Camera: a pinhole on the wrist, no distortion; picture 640 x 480 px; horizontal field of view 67.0 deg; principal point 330.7 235.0 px. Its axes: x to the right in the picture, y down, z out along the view. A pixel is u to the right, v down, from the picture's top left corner.
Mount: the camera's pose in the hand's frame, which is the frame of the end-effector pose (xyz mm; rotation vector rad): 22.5 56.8 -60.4 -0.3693 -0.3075 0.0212
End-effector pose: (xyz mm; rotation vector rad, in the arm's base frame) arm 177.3 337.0 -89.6 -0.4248 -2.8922 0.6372
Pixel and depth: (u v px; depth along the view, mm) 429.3 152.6 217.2
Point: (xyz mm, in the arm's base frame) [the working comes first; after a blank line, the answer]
In the camera's frame: 44.3 -37.0 217.2

171.1 363.8 -276.0
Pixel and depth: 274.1 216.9 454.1
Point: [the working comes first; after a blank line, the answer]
In the camera's frame: -53.2 -17.0 454.1

313.1 328.6 -487.3
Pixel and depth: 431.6 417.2 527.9
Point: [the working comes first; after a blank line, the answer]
In the camera's frame: 110.2 198.9 527.9

229.7 566.4 -610.8
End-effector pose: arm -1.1 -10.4 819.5 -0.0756 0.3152 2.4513
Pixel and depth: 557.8 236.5 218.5
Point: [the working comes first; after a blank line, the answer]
In the camera's frame: 102.6 0.7 218.5

-128.4 -44.6 999.6
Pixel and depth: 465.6 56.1 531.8
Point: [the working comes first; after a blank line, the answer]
In the camera's frame: 148.4 -196.8 531.8

-30.8 62.4 1343.5
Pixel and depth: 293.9 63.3 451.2
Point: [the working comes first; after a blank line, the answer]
In the camera's frame: -34.3 -160.2 451.2

87.3 -55.6 1228.0
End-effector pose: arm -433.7 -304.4 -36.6 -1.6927 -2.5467 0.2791
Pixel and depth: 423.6 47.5 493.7
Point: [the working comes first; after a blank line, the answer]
In the camera's frame: 94.9 -191.5 493.7

-439.0 -373.3 -510.8
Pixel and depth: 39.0 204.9 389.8
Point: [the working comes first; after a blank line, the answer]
In the camera's frame: -235.2 -24.3 389.8

-205.6 -565.5 -273.5
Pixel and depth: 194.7 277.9 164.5
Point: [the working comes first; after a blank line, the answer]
In the camera's frame: -46.3 14.6 164.5

-303.6 -329.6 -122.8
